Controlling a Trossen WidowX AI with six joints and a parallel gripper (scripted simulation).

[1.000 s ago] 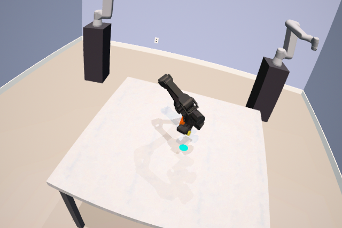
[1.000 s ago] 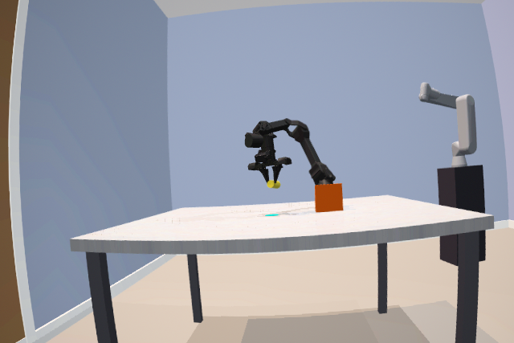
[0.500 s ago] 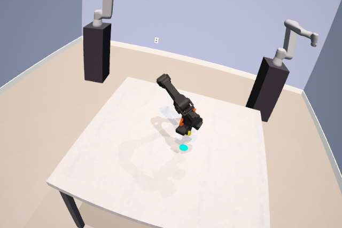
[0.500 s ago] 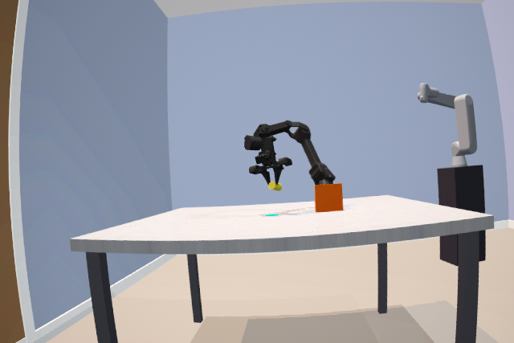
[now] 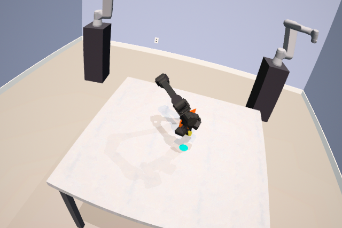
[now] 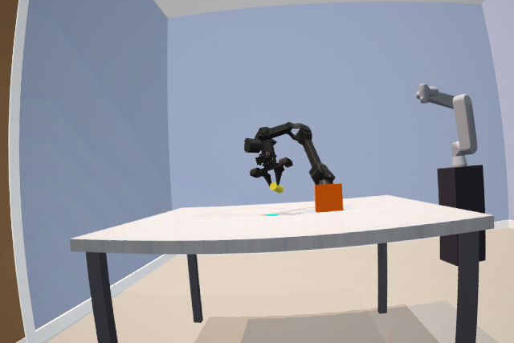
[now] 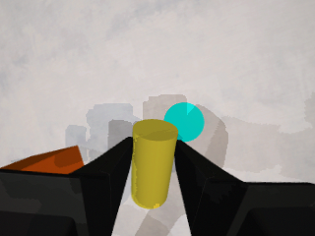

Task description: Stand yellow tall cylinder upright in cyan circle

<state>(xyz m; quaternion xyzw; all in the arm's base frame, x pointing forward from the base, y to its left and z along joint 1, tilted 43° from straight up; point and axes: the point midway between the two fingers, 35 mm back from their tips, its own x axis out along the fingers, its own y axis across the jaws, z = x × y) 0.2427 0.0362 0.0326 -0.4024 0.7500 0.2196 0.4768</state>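
Right now the cyan circle is 12 cm below my gripper tip, 2 cm ahead of it and 1 cm to the right of it. The rest, counted from my gripper tip: yellow tall cylinder 2 cm to the right, 1 cm below, 1 cm behind.
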